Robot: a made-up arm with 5 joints.
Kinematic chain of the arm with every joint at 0, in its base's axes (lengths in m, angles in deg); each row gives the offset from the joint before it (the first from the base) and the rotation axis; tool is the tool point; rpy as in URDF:
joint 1: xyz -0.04 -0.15 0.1 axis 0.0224 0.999 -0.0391
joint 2: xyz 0.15 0 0.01 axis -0.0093 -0.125 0.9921
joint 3: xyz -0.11 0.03 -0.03 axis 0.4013 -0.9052 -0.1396
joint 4: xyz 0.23 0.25 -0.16 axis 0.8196 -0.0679 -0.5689
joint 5: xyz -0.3 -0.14 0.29 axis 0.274 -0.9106 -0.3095
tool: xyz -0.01 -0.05 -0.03 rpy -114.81 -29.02 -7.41
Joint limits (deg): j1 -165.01..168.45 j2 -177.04..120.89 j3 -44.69..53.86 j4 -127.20..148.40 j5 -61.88..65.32
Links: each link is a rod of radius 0.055 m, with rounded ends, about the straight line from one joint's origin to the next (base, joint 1, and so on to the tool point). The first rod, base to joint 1, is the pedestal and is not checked.
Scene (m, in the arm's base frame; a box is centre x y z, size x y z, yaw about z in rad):
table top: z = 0
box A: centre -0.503 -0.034 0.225 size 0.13 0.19 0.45 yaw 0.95
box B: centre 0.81 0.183 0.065 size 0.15 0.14 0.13 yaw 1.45
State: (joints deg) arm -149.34 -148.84 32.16 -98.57 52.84
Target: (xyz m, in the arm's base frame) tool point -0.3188 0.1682 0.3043
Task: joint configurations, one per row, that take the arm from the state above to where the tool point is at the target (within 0.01 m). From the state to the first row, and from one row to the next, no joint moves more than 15 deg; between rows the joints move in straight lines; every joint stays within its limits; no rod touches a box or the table.
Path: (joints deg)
1: -134.91 -137.18 35.48 -111.23 55.56
2: -120.48 -125.52 38.80 -123.90 58.28
3: -107.76 -117.31 42.57 -119.80 57.05
4: -95.04 -109.09 46.33 -115.70 55.83
5: -82.32 -100.88 50.10 -111.61 54.61
6: -69.60 -92.66 53.86 -107.51 53.38
7: -77.23 -82.38 53.86 -98.13 49.79
8: -84.85 -72.10 53.86 -88.75 46.19
9: -92.47 -61.82 53.86 -79.38 42.60

